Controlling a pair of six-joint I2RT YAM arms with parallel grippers.
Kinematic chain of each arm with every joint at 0, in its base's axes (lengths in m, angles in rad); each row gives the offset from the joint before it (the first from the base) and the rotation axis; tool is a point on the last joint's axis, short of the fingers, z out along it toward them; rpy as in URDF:
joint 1: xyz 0 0 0.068 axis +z
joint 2: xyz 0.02 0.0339 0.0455 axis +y
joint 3: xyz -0.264 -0.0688 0 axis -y
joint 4: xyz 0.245 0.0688 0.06 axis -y
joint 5: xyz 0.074 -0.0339 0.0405 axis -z
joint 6: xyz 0.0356 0 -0.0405 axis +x
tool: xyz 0 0 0 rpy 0 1.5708 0
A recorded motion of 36 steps. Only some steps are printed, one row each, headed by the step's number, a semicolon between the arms.
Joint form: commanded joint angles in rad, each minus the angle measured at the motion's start. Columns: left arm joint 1, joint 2, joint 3, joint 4, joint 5, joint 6; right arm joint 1, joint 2, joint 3, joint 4, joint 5, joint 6.
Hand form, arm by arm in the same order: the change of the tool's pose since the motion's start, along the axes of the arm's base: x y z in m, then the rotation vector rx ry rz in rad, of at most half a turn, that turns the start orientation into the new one. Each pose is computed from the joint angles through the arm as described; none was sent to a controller.
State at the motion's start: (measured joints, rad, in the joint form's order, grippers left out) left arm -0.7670 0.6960 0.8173 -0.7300 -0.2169 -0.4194; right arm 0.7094 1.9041 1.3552 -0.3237 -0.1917 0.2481
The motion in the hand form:
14: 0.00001 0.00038 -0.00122 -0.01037 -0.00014 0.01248; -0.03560 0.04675 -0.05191 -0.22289 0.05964 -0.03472
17: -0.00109 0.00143 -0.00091 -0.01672 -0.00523 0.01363; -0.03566 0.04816 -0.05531 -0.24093 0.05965 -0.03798
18: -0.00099 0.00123 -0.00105 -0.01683 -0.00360 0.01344; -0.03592 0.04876 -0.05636 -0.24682 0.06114 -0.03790
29: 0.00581 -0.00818 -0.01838 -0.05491 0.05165 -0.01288; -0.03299 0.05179 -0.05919 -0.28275 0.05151 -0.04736
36: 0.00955 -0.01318 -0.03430 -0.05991 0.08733 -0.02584; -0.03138 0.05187 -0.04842 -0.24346 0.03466 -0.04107
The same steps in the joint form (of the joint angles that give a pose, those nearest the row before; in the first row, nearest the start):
14: 0.0006 -0.0045 -0.0076 0.0075 -0.0055 -0.0131; 0.1554 0.1433 0.0392 -0.0886 0.2020 0.0909
17: 0.0004 -0.0133 -0.0104 0.0093 -0.0061 -0.0148; 0.1587 0.1557 0.0464 -0.0974 0.2153 0.0907
18: 0.0000 -0.0121 -0.0103 0.0090 -0.0056 -0.0159; 0.1604 0.1597 0.0493 -0.1017 0.2182 0.0909
29: 0.0002 0.0188 -0.0693 0.0786 0.0541 -0.0551; 0.1623 0.1844 0.0798 -0.1287 0.2500 0.0847
36: 0.0000 0.0380 -0.1215 0.1259 0.0817 -0.0700; 0.1582 0.1614 0.0816 -0.1126 0.2335 0.0801

